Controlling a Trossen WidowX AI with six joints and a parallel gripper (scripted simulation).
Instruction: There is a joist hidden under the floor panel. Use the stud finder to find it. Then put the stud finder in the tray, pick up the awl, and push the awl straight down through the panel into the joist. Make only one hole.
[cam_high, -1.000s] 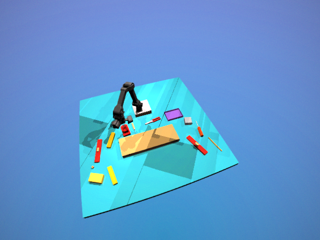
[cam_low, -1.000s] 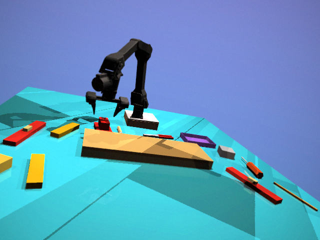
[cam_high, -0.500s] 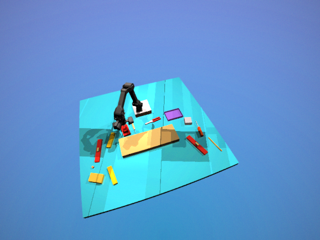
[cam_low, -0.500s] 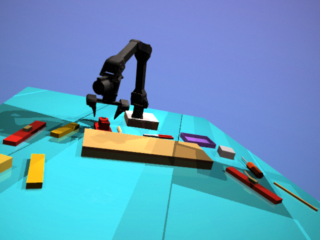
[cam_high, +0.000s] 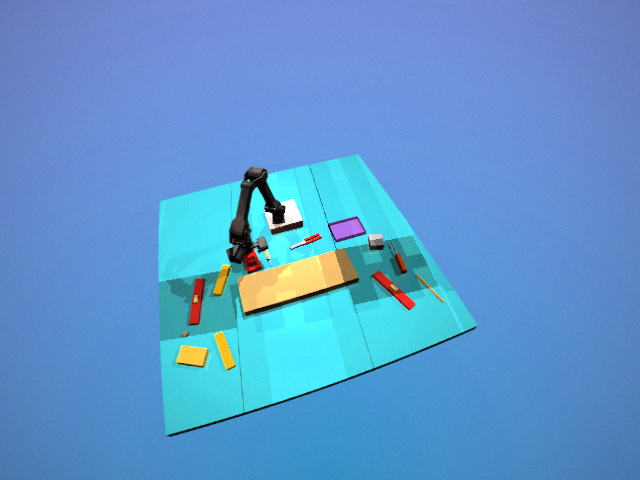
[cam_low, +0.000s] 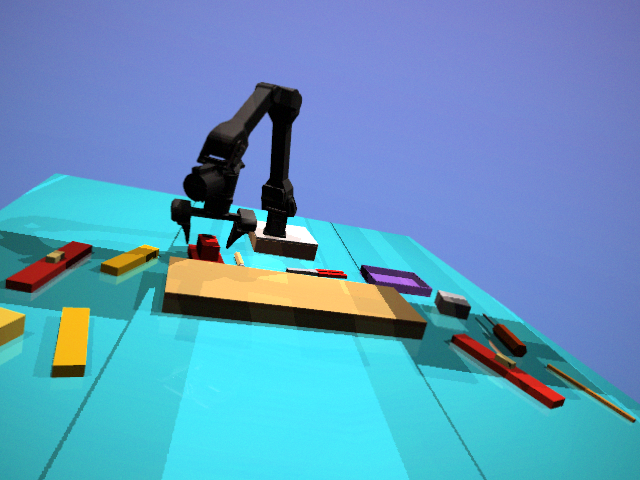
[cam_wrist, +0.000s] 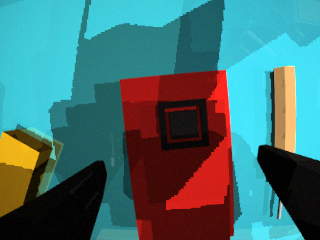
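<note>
My gripper tip is now 1 cm past the stud finder. The rest, counted from my gripper tip: grey block 62 cm to the left, 2 cm below, 1 cm behind; then awl 9 cm to the left, 3 cm below, 1 cm behind; then purple tray 50 cm to the left, 13 cm behind, 3 cm below.
</note>
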